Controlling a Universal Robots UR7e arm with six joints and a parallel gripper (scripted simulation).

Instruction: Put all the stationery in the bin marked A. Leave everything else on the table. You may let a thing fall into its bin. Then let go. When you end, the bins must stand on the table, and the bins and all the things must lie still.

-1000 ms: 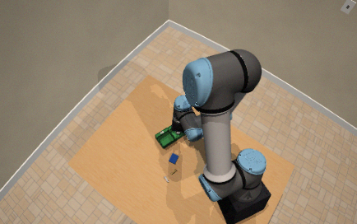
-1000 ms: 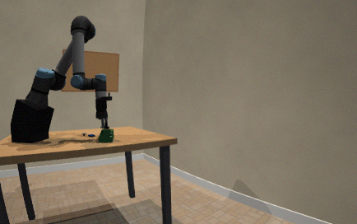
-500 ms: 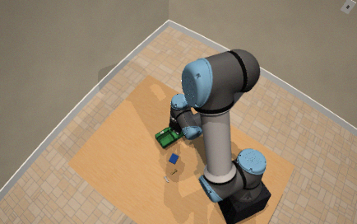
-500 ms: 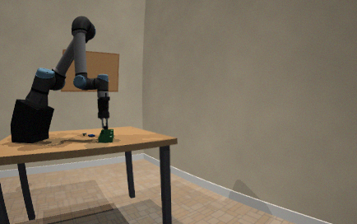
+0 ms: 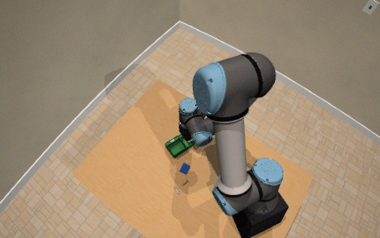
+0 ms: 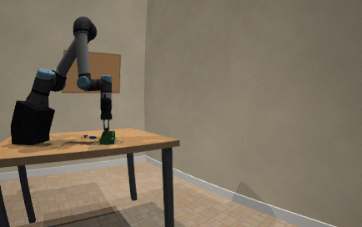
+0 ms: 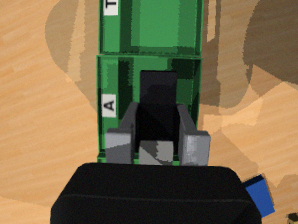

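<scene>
My gripper is now 10 mm short of the green bin and 60 mm above it. Round my hand: blue pad: 100 mm behind, 130 mm to the left, 80 mm below; then black block: 10 mm to the left, 10 mm below; then brass screw: 150 mm behind, 180 mm to the left, 80 mm below.
</scene>
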